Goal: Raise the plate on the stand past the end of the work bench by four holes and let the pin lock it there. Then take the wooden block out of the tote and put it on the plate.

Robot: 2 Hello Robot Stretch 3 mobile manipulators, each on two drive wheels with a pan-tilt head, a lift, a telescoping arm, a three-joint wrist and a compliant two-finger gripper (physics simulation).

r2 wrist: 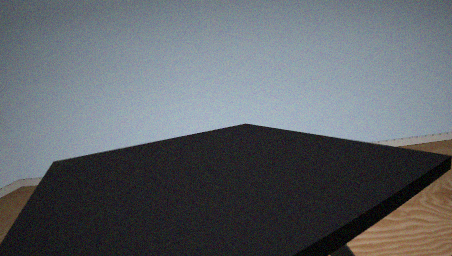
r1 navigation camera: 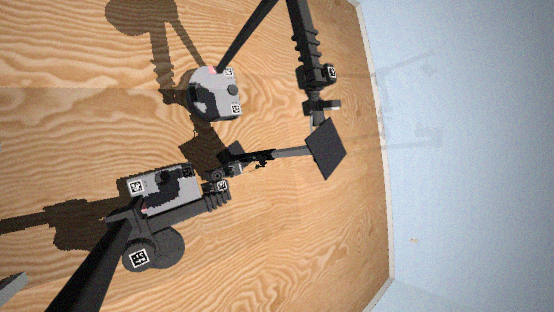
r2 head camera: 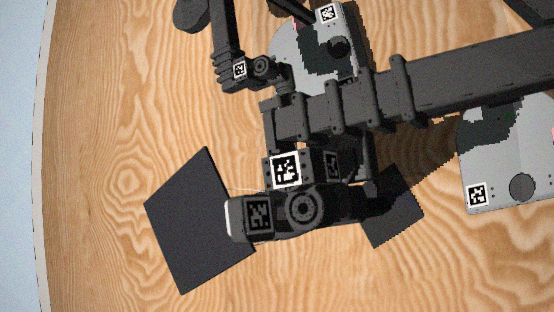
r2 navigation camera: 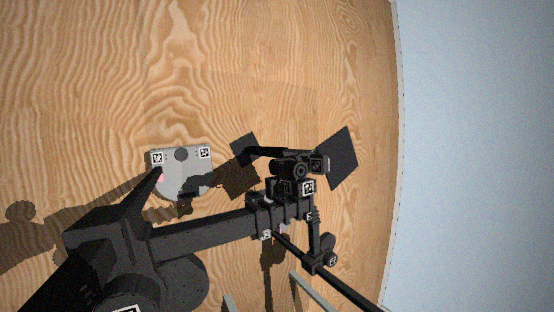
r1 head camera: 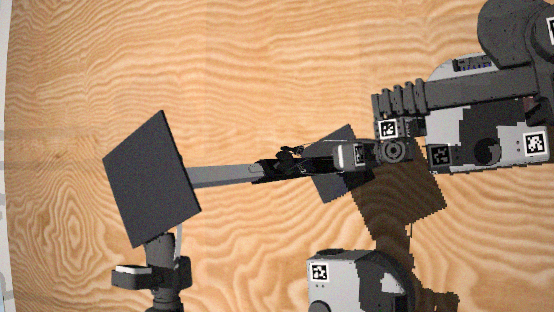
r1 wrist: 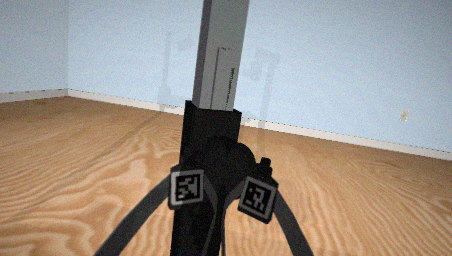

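Observation:
The dark square plate (r1 head camera: pixel 152 180) (r1 navigation camera: pixel 327 147) (r2 head camera: pixel 187 220) (r2 navigation camera: pixel 341 157) (r2 wrist: pixel 240 195) is on top of a grey post (r1 head camera: pixel 220 176) (r1 wrist: pixel 222 60), which rises from a black sleeve (r1 wrist: pixel 212 127). The stand's dark base (r2 head camera: pixel 390 227) shows below. My r1 gripper (r1 head camera: pixel 296 159) (r1 wrist: pixel 226 162) is at the sleeve, its fingers drawn in around the dark pin, largely hidden behind the fingertips. My r2 gripper (r1 head camera: pixel 160 247) (r1 navigation camera: pixel 318 117) is under the plate, which hides its fingertips; whether they touch anything cannot be told. Post holes are unreadable. Block and tote are not recognisable in these views.
The r1 mobile base (r1 head camera: pixel 450 125) (r1 navigation camera: pixel 170 185) and r2 mobile base (r1 head camera: pixel 335 285) (r1 navigation camera: pixel 215 95) stand on the wooden floor near the stand. A pale blue wall (r1 navigation camera: pixel 475 150) (r2 navigation camera: pixel 475 150) rises beyond the plate. Pale grey bars (r2 navigation camera: pixel 312 291) show at the bottom of the r2 navigation view.

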